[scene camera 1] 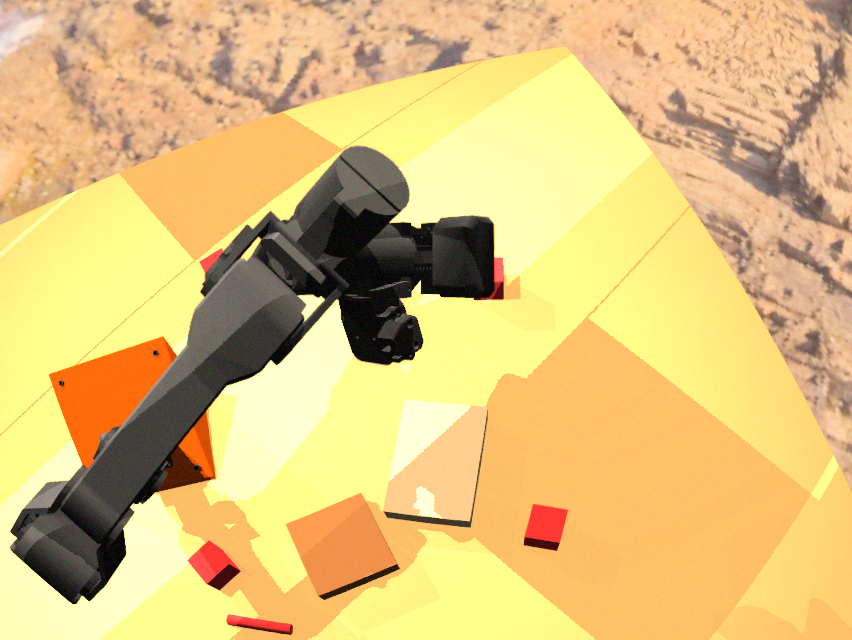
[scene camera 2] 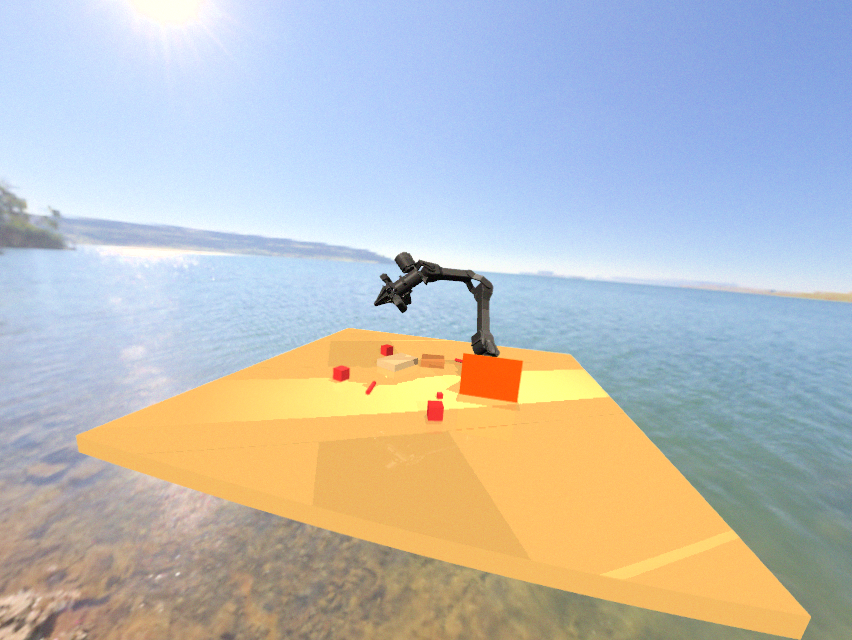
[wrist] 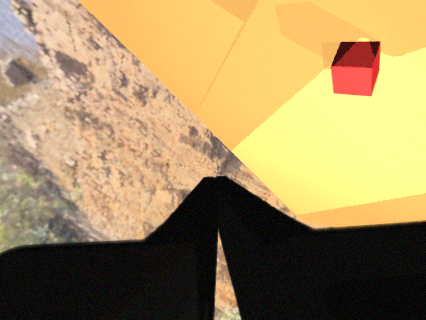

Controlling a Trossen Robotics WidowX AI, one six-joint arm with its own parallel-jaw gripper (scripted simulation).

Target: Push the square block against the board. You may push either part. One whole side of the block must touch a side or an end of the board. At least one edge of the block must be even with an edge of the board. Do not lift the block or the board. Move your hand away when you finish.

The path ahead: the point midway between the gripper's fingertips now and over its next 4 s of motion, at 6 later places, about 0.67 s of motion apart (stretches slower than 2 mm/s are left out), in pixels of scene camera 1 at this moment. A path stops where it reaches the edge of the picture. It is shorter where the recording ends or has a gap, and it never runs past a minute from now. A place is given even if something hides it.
My gripper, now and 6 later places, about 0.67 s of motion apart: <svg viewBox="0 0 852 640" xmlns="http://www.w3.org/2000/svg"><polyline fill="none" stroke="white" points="471,259 380,400 311,482 320,499 327,513 335,528 334,526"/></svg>
